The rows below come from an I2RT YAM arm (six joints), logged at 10 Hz.
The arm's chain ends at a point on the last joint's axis. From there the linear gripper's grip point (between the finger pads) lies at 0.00 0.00 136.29 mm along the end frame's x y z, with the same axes.
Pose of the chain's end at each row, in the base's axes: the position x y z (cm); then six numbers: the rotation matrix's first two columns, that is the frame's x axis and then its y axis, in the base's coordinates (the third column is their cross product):
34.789 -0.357 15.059 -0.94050 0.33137 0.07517 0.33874 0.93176 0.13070
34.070 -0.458 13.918 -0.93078 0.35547 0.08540 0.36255 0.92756 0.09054
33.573 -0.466 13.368 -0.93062 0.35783 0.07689 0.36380 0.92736 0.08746
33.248 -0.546 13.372 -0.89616 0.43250 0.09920 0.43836 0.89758 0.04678
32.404 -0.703 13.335 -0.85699 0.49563 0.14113 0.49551 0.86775 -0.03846
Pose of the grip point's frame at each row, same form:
34.425 1.665 1.586 -0.94050 0.33137 0.07517 0.33874 0.93176 0.13070
33.429 1.113 0.395 -0.93078 0.35547 0.08540 0.36255 0.92756 0.09054
33.028 1.025 -0.168 -0.93062 0.35783 0.07689 0.36380 0.92736 0.08746
32.310 0.618 -0.175 -0.89616 0.43250 0.09920 0.43836 0.89758 0.04678
30.475 -0.199 -0.147 -0.85699 0.49563 0.14113 0.49551 0.86775 -0.03846

